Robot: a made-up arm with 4 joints.
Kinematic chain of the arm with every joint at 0, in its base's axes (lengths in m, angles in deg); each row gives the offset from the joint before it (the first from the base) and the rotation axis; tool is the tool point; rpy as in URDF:
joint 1: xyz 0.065 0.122 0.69 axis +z
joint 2: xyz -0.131 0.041 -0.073 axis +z
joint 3: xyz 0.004 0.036 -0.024 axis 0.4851 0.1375 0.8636
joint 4: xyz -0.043 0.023 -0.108 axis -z
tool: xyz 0.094 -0.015 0.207 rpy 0 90 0
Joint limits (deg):
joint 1: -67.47..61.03
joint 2: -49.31..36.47
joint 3: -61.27..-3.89
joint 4: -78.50..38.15
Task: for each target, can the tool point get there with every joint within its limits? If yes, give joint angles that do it. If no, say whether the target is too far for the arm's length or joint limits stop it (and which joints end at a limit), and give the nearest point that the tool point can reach.
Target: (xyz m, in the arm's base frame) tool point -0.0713 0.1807 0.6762
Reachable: yes | joints 46.27 -3.30 -34.92 -37.66
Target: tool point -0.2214 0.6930 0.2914
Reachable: no: too far | nearest point -0.0538 0.3588 0.6416 | short by 0.512 m
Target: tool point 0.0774 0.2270 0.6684
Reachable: yes | joints -11.88 -26.12 -43.03 -45.48
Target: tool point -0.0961 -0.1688 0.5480
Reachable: no: joint limits stop it (at a limit: joint 1, joint 2, joint 3, joint 4) | nearest point -0.0781 0.0109 0.7033 | short by 0.238 m
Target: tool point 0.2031 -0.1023 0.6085
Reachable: no: joint limits stop it (at a limit: joint 1, joint 2, joint 3, joint 4) | nearest point 0.1396 0.1066 0.6349 | short by 0.220 m
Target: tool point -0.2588 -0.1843 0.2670
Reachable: no: too far | nearest point -0.2015 0.0481 0.6626 | short by 0.462 m
